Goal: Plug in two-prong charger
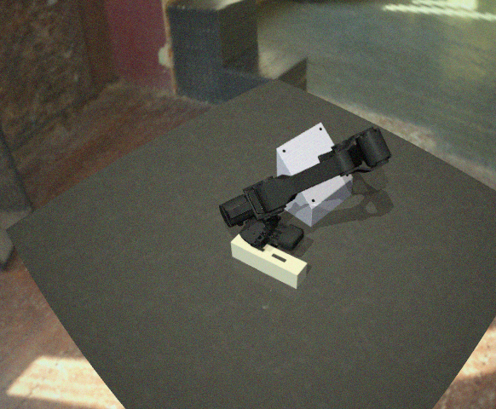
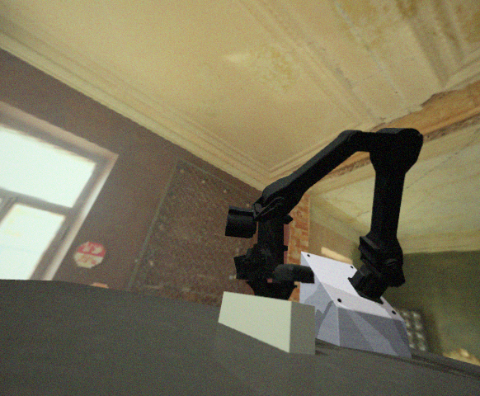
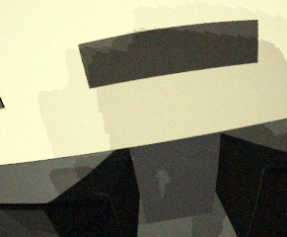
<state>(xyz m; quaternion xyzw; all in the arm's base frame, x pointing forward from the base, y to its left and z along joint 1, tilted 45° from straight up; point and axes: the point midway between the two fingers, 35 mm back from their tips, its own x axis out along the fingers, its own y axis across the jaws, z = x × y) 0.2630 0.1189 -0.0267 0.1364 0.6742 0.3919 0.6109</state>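
Now: gripper tip 2 cm short of the charger, 1 cm to the right of it and 1 cm below it.
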